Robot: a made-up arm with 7 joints. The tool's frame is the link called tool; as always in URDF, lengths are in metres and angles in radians.
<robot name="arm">
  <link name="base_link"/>
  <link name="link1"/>
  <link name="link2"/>
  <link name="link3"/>
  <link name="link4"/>
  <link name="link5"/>
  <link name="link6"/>
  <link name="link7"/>
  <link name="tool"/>
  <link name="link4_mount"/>
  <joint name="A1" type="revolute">
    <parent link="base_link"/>
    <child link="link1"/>
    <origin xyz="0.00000 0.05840 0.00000"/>
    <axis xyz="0 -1 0"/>
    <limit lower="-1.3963" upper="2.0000"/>
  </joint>
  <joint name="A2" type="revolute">
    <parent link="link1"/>
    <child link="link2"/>
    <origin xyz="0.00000 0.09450 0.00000"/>
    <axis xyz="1 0 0"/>
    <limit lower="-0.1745" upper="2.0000"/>
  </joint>
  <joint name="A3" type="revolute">
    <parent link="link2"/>
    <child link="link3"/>
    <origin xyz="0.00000 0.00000 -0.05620"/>
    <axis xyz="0 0 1"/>
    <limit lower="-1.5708" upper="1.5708"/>
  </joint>
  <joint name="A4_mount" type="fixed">
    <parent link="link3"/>
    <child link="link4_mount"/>
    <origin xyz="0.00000 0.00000 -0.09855"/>
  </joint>
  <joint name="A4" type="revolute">
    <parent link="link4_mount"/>
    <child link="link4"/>
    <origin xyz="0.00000 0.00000 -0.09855"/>
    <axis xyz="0 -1 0"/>
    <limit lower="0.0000" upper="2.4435"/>
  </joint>
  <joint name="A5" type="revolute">
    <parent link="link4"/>
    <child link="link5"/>
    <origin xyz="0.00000 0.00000 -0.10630"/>
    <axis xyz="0 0 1"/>
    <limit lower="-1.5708" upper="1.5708"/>
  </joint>
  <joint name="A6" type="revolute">
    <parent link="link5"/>
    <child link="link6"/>
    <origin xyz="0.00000 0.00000 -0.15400"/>
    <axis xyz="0 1 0"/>
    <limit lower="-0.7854" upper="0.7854"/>
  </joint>
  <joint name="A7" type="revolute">
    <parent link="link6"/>
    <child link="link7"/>
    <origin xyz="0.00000 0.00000 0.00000"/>
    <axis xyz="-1 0 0"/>
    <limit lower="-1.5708" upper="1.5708"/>
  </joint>
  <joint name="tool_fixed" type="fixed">
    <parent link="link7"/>
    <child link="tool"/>
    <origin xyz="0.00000 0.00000 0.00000"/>
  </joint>
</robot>
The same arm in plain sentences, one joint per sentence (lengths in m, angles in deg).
The arm has seven revolute joints in a row. What follows holds with every joint at zero, and every direction is one of the base frame's. Joint 1 is mounted 0.0584 m along +y from the base frame's origin and turns about -y, from -80.00 to 114.59 deg. Joint 2 is mounted 0.0945 m along +y from joint 1 and turns about +x, from -10.00 to 114.59 deg. Joint 3 is mounted 0.0562 m along -z from joint 2 and turns about +z, from -90.00 to 90.00 deg. Joint 4 is mounted 0.1971 m along -z from joint 3 and turns about -y, from 0.00 to 140.00 deg. Joint 5 is mounted 0.1063 m along -z from joint 4 and turns about +z, from -90.00 to 90.00 deg. Joint 6 is mounted 0.1540 m along -z from joint 5 and turns about +y, from -45.00 to 45.00 deg. Joint 7 is mounted at the same point as joint 6 and turns about -x, from -90.00 to 90.00 deg. The tool frame, which is the frame that the pose is given for, is mounted at the same point as joint 7; its axes are parallel to the base frame's.
